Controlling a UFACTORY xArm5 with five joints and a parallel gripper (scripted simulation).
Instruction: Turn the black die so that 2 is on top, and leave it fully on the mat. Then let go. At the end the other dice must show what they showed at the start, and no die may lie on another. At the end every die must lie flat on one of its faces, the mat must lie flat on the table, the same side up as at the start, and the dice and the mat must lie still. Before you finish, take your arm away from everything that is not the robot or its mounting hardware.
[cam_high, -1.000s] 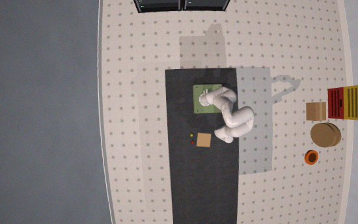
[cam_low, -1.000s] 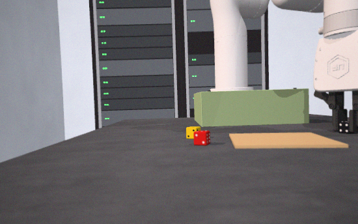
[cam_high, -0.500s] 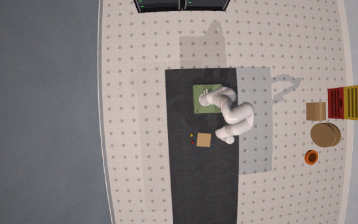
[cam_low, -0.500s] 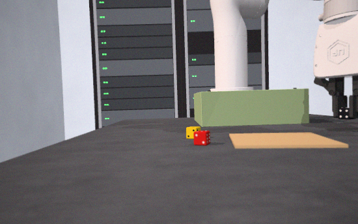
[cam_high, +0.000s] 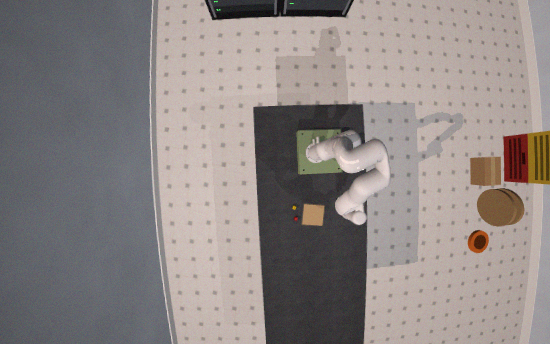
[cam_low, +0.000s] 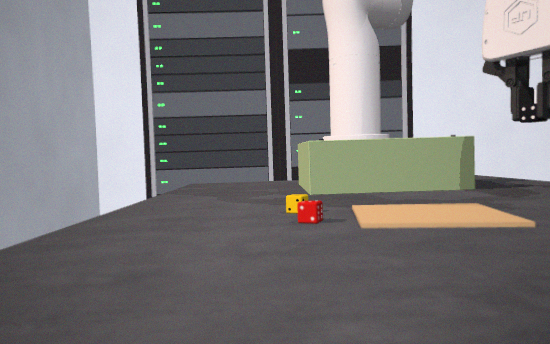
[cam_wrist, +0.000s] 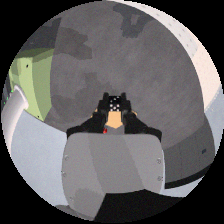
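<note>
The tan mat is 7 cm ahead of my hand, 15 cm to the right of it and 12 cm below it. The rest, counted from my hand: red die (8 cm ahead, 27 cm to the right, 11 cm below); yellow die (28 cm to the right, 11 cm below); black die (1 cm below).
</note>
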